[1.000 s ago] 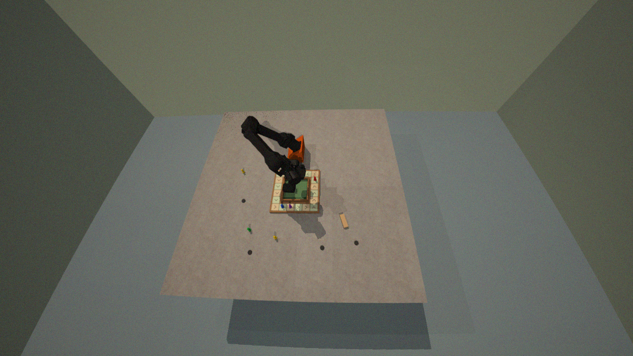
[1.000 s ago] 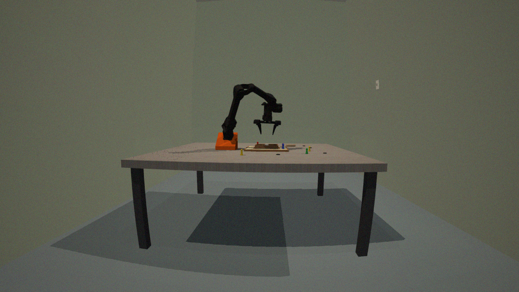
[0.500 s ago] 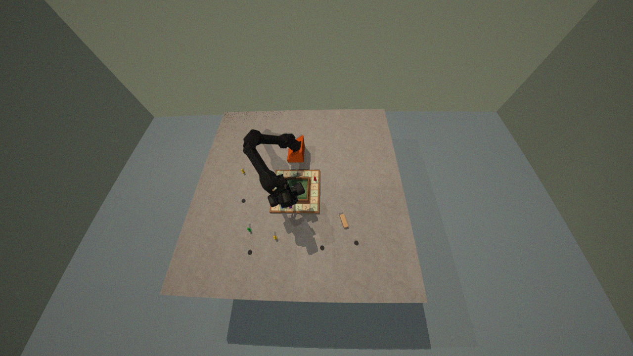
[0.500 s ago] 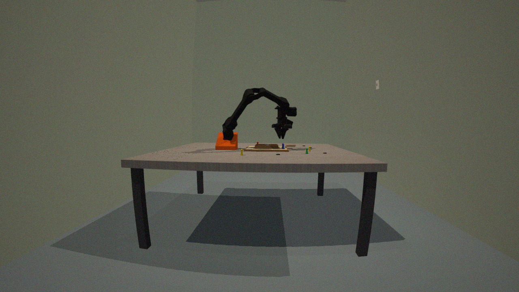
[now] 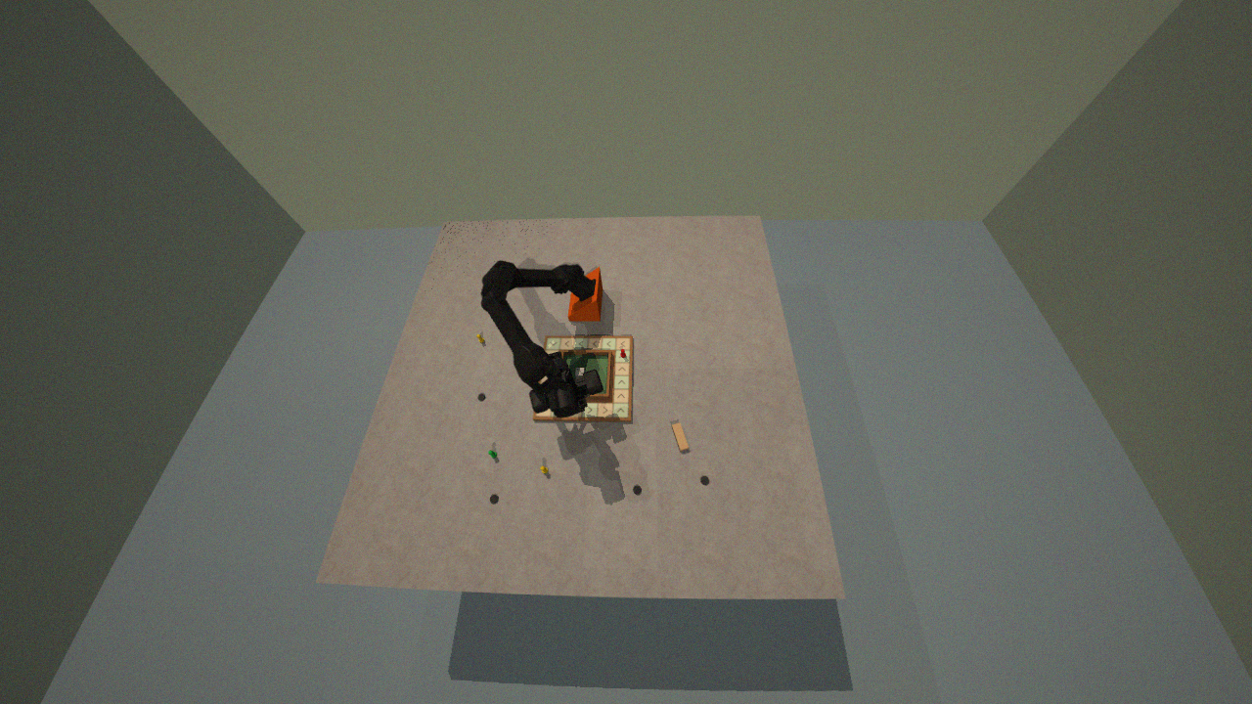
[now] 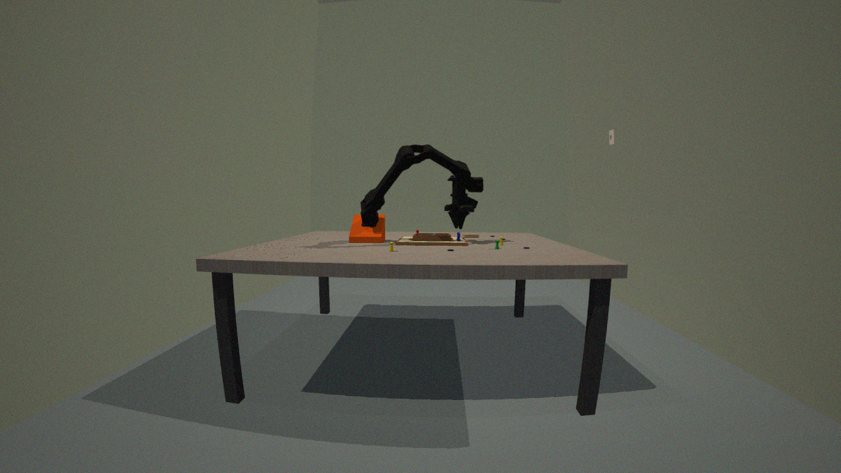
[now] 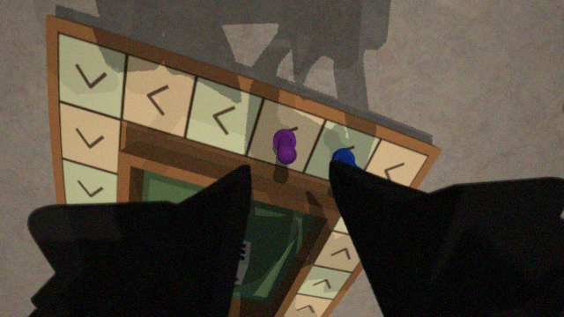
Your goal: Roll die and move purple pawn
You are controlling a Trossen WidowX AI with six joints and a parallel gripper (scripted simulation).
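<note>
The purple pawn is 3 cm below my gripper tip. Also, from my gripper tip: white die 11 cm behind, 3 cm below; green tray 11 cm behind, 5 cm below, 2 cm to the left; blue pawn 5 cm to the right, 3 cm below.
</note>
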